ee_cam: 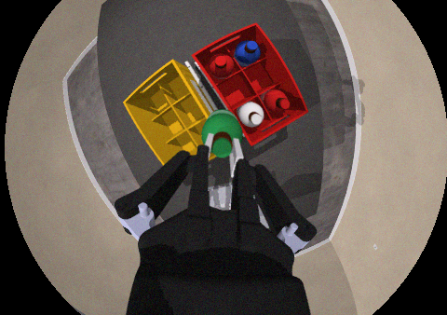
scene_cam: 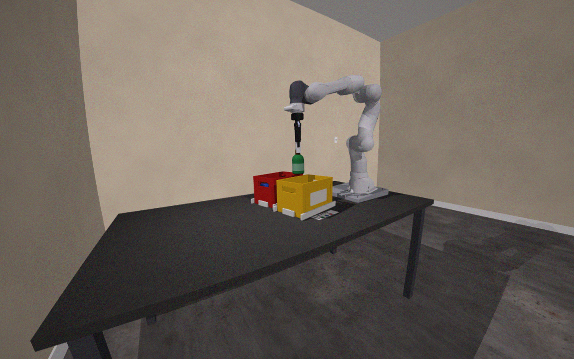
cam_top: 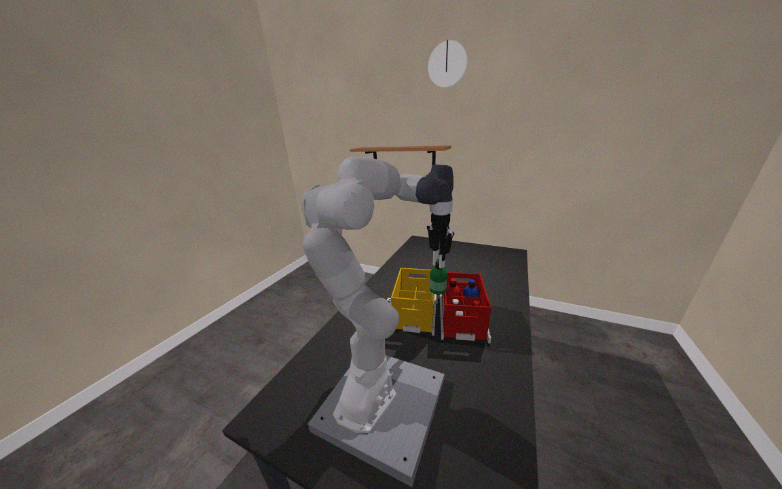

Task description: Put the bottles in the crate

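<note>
Now: the green-labelled bottle 80 mm below my hand. Round my hand: white-capped bottle: 260 mm below, 80 mm to the right, 10 mm behind; then red crate: 260 mm below, 100 mm to the right, 80 mm ahead; then yellow crate: 260 mm below, 120 mm to the left, 40 mm ahead.
</note>
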